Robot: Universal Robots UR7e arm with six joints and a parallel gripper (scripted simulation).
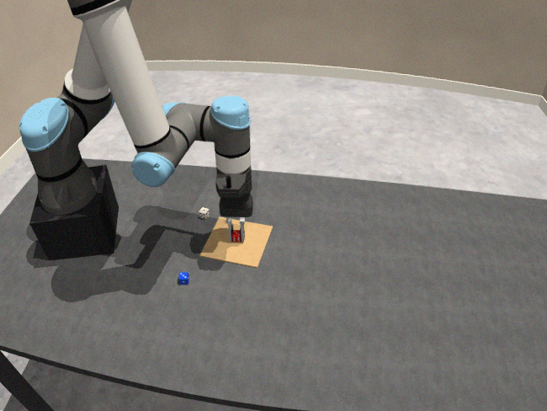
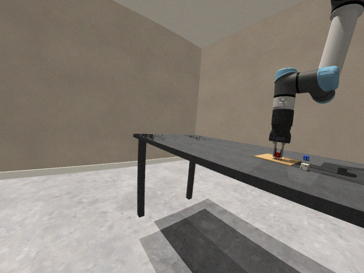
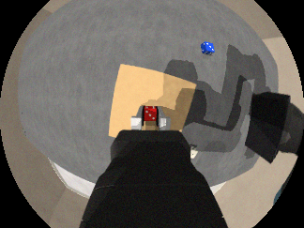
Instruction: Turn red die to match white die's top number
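My gripper is now 10 mm above the red die. Round my hand: blue die 140 mm to the right, 100 mm behind, 20 mm below; then white die 100 mm behind, 90 mm to the left, 20 mm below; then tan mat 30 mm below.
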